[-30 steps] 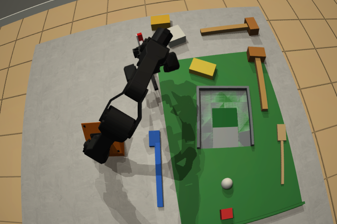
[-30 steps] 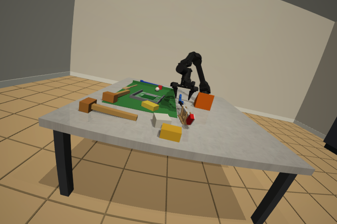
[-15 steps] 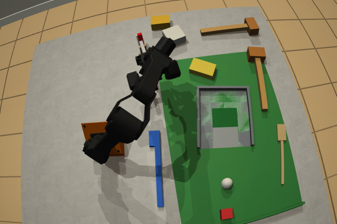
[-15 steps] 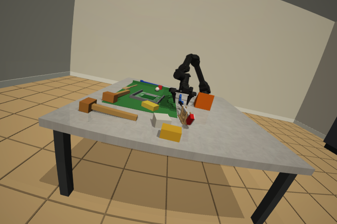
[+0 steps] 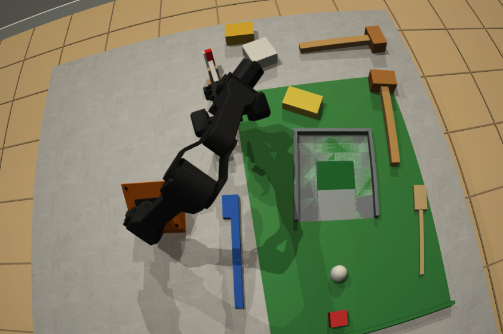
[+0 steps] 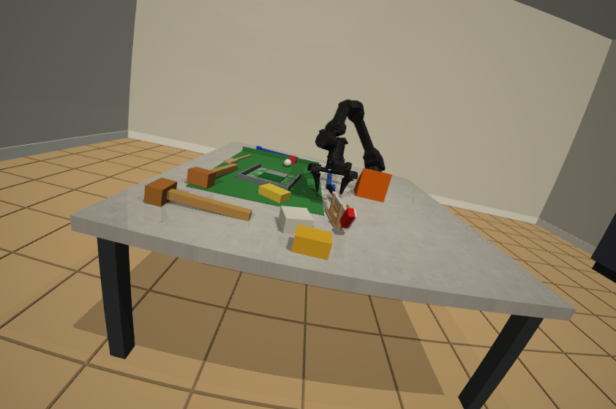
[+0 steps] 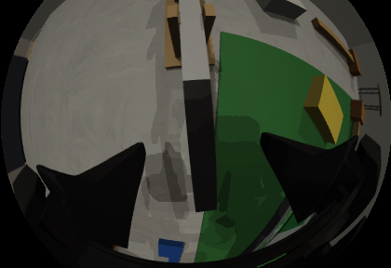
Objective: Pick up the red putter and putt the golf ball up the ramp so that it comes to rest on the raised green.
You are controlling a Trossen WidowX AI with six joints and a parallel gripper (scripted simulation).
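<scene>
My gripper tip is now 3 cm past the red putter, 11 cm to the right of it and 1 cm below it. Round my gripper tip: wooden stand 3 cm behind, 13 cm to the left, 1 cm below; white block 10 cm ahead, 25 cm to the left, 2 cm below; yellow block 20 cm ahead, 5 cm to the left, 2 cm below.
</scene>
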